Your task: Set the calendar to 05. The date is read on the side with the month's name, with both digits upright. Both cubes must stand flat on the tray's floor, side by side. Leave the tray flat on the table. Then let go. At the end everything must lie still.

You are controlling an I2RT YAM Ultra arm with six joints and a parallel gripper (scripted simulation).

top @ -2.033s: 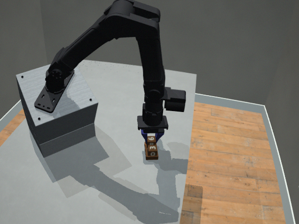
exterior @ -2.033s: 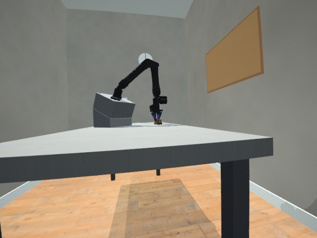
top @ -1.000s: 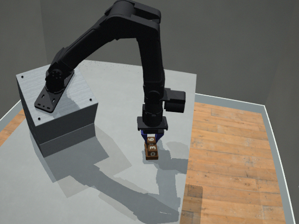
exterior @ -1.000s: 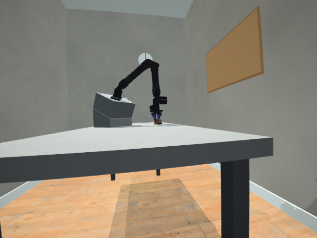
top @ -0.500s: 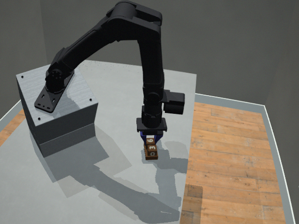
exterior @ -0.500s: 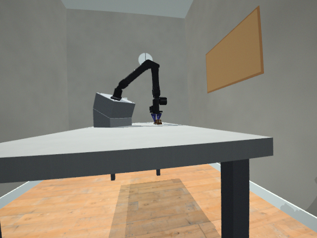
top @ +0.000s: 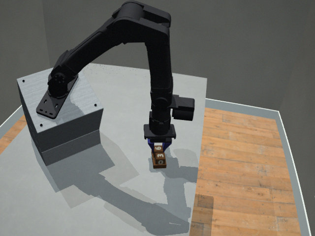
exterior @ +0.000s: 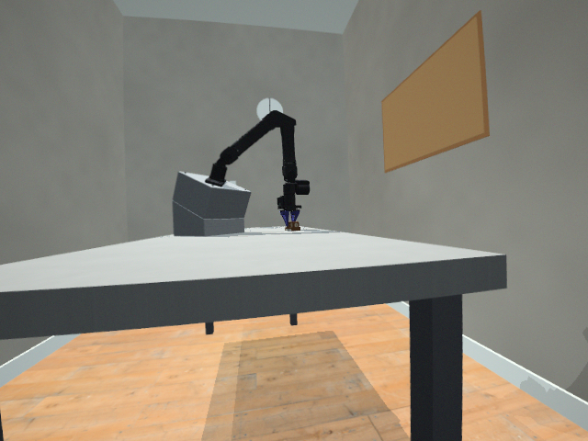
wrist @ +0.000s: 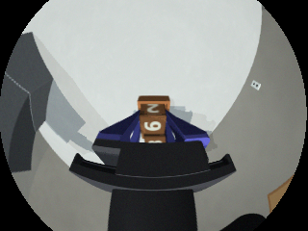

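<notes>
Right now my hand is 2 cm to the left of the brown tray and 2 cm above it. Round my hand: brown wooden cube: 4 cm to the right, 1 cm ahead.
</notes>
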